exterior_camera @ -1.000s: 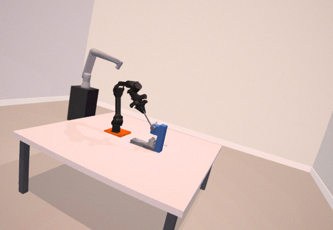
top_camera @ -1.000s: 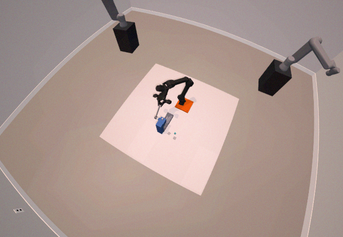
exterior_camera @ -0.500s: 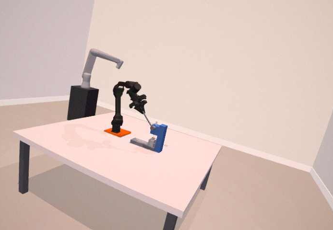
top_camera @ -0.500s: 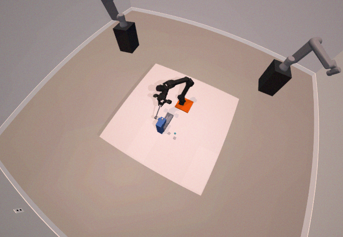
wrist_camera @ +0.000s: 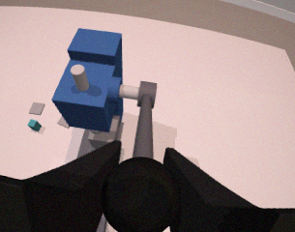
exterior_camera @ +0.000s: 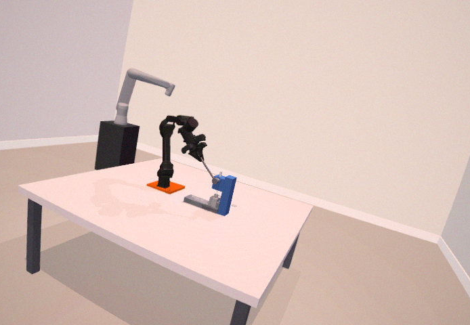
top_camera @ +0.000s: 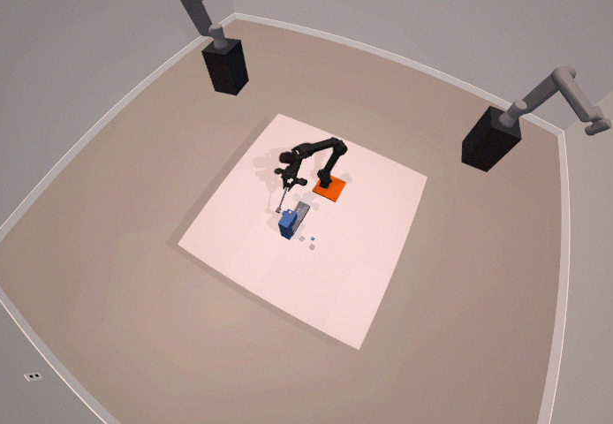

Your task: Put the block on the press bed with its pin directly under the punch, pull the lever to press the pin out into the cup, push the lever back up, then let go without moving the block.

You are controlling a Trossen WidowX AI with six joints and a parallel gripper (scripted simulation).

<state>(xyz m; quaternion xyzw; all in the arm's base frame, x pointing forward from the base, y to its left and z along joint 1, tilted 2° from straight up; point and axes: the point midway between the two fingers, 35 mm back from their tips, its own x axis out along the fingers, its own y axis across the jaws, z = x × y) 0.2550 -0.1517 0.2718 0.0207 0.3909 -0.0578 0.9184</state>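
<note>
Right now the lever is 4 cm ahead of my gripper tip, 3 cm below it and 1 cm to the left of it. Round my gripper tip: pale pin (21 cm below, 10 cm ahead, 6 cm to the left).
</note>
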